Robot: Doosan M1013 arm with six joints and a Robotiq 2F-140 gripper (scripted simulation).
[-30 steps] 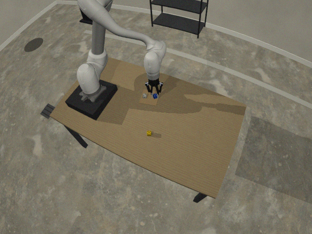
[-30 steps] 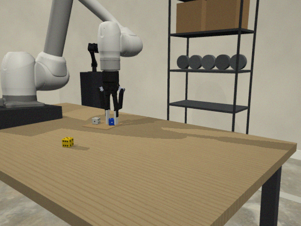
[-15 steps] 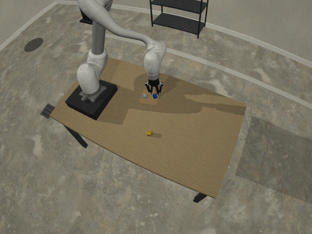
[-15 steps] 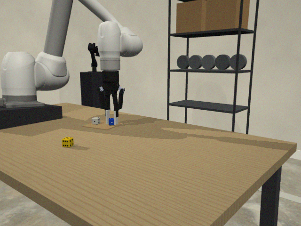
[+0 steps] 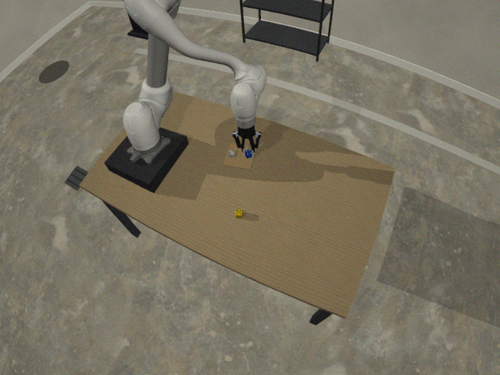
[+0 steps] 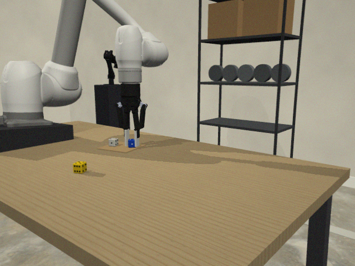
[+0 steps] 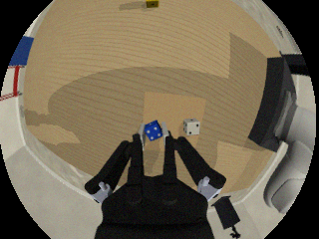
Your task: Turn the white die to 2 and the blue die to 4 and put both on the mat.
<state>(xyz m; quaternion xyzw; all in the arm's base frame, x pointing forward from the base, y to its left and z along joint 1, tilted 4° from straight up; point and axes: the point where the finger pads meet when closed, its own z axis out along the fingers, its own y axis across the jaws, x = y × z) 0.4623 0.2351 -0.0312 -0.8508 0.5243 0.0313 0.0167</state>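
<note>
Right now the blue die is 20 mm below my hand. Also, from my hand: white die: 70 mm behind, 40 mm to the right, 20 mm below; then mat: 40 mm below, 40 mm behind, 20 mm to the right; then yellow die: 300 mm to the right, 130 mm ahead, 30 mm below.
</note>
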